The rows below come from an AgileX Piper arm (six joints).
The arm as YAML. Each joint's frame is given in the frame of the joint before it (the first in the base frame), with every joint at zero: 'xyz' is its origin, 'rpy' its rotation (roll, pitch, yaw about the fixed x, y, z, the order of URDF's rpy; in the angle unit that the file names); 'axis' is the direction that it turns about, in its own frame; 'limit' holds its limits. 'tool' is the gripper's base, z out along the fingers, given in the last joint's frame.
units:
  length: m
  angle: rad
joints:
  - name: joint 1
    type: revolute
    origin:
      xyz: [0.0, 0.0, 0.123]
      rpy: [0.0, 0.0, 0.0]
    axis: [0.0, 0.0, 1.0]
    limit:
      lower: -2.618
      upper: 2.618
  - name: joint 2
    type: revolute
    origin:
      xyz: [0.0, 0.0, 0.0]
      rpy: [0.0, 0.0, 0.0]
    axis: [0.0, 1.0, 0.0]
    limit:
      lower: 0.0
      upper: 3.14
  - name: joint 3
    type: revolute
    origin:
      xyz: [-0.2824, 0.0, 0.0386]
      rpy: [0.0, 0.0, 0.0]
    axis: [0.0, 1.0, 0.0]
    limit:
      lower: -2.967
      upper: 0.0
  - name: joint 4
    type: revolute
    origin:
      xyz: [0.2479, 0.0, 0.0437]
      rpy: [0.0, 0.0, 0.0]
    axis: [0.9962, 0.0, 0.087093]
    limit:
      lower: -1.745
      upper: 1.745
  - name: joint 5
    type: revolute
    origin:
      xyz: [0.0, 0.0, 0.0]
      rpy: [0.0, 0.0, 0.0]
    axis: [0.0, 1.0, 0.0]
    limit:
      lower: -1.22
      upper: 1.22
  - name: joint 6
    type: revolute
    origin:
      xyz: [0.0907, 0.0, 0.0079]
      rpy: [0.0, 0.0, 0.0]
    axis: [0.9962, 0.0, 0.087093]
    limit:
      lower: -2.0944
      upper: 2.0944
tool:
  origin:
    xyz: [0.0, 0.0, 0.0]
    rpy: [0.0, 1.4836, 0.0]
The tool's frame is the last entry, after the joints.
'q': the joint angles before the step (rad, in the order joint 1, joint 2, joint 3, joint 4, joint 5, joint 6). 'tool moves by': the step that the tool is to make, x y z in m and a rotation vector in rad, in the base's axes. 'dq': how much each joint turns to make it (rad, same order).
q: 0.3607 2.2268 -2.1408 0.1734 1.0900 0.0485
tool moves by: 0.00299 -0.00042 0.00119 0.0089 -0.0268 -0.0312
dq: 0.0000 0.0001 0.0000 -0.0153 -0.0330 0.0297
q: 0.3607 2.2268 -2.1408 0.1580 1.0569 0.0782
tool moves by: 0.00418 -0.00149 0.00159 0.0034 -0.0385 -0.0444
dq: 0.0000 0.0000 0.0000 -0.0334 -0.0432 0.0450
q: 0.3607 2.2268 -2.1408 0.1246 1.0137 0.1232
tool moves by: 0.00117 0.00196 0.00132 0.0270 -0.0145 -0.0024
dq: 0.0000 0.0000 0.0000 0.0206 -0.0233 -0.0008
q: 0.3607 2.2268 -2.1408 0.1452 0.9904 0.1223
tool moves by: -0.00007 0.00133 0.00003 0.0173 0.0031 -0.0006
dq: 0.0000 0.0007 0.0001 0.0173 -0.0040 0.0000
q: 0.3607 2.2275 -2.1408 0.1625 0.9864 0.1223
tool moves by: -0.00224 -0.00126 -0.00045 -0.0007 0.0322 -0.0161
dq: -0.0009 -0.0020 -0.0001 -0.0023 0.0296 0.0240
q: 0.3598 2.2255 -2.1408 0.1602 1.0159 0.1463
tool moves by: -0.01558 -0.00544 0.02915 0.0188 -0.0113 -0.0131
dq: 0.0000 -0.0792 0.0282 0.0020 0.0312 0.0218
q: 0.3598 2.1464 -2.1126 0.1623 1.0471 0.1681
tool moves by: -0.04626 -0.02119 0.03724 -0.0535 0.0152 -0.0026
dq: 0.0000 -0.2028 0.1776 -0.0489 0.0578 0.0087
